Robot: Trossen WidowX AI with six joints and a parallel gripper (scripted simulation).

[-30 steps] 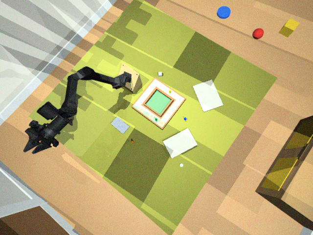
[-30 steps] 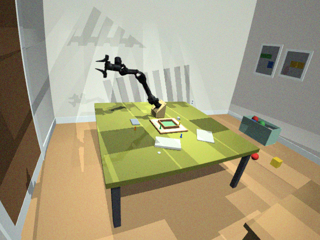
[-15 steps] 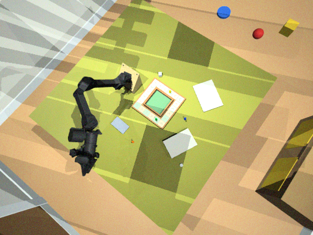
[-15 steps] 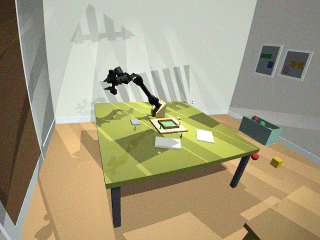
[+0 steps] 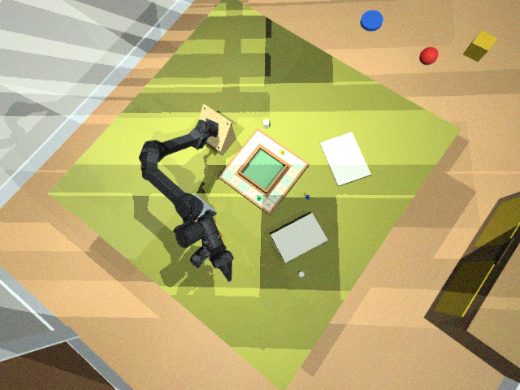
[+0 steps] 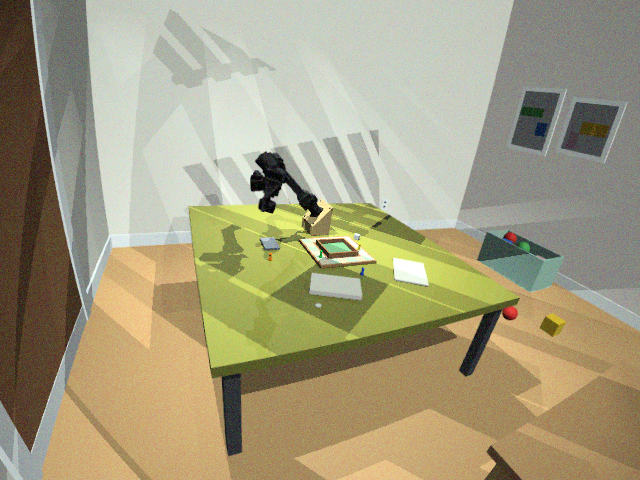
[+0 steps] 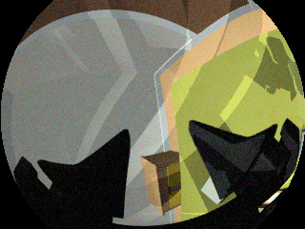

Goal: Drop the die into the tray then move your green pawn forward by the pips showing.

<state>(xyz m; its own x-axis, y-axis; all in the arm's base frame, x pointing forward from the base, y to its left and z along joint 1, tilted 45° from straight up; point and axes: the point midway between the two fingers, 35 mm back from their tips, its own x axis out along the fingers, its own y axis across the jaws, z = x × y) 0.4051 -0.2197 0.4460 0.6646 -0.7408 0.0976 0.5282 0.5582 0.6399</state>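
Right now the grey die is 650 mm to the left of my gripper tip, 300 mm below it and 230 mm behind it. Round my gripper tip: orange pawn: 300 mm below, 160 mm behind, 110 mm to the left; then white disc: 310 mm below, 210 mm ahead, 130 mm to the left; then green pawn: 330 mm to the left, 280 mm below, 90 mm behind.
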